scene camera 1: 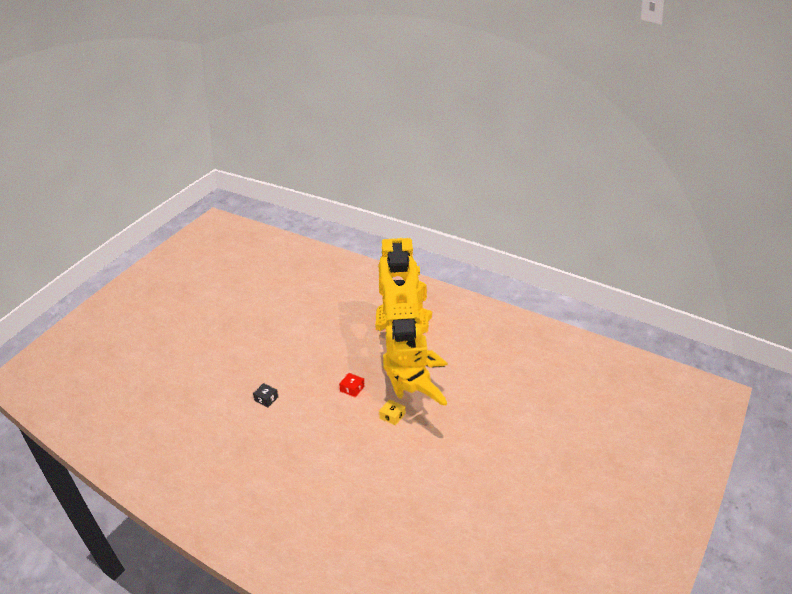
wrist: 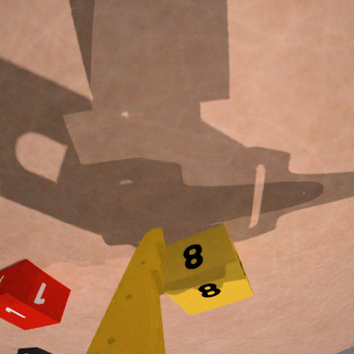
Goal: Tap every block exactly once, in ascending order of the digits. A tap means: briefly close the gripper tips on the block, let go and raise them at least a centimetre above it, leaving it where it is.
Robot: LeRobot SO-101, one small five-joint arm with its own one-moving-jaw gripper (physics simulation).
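Observation:
A yellow block (scene camera 1: 392, 413) (wrist: 207, 267) with the digit 8 lies on the table just beyond the jaws. A red block (scene camera 1: 351, 384) (wrist: 34, 295) with the digit 1 lies to its left. A black block (scene camera 1: 265, 395) (wrist: 34, 351) with the digit 2 lies farther left; in the wrist view its top edge shows at the bottom left. My gripper (scene camera 1: 422, 400) is fully open and empty, above the table close to the yellow block. In the wrist view its notched jaw (wrist: 137, 300) overlaps the left edge of the yellow block; the moving jaw is out of the picture.
The blocks lie on a wooden table top (scene camera 1: 543, 460). The arm (scene camera 1: 401, 300) stands near the table's back edge. Its shadow falls on the table around the gripper and partly over the yellow block. A wall stands behind the table.

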